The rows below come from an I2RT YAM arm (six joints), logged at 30 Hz.
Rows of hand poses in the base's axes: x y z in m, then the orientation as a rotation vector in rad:
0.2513 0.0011 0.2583 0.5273 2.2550 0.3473
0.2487 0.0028 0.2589 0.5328 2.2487 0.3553
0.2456 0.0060 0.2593 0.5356 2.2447 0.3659
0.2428 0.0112 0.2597 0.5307 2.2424 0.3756
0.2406 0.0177 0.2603 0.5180 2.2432 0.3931
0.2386 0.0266 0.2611 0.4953 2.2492 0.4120
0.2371 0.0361 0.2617 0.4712 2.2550 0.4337
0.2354 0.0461 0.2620 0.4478 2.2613 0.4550
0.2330 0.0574 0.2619 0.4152 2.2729 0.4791
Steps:
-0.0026 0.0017 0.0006 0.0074 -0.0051 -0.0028
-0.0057 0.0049 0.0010 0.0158 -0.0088 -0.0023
-0.0085 0.0101 0.0014 0.0211 -0.0128 0.0035
-0.0107 0.0166 0.0020 0.0295 -0.0162 0.0180
-0.0127 0.0255 0.0028 0.0357 -0.0172 0.0410
-0.0142 0.0350 0.0034 0.0435 -0.0185 0.0658
-0.0159 0.0450 0.0037 0.0513 -0.0188 0.0902
-0.0183 0.0563 0.0036 0.0583 -0.0160 0.1230

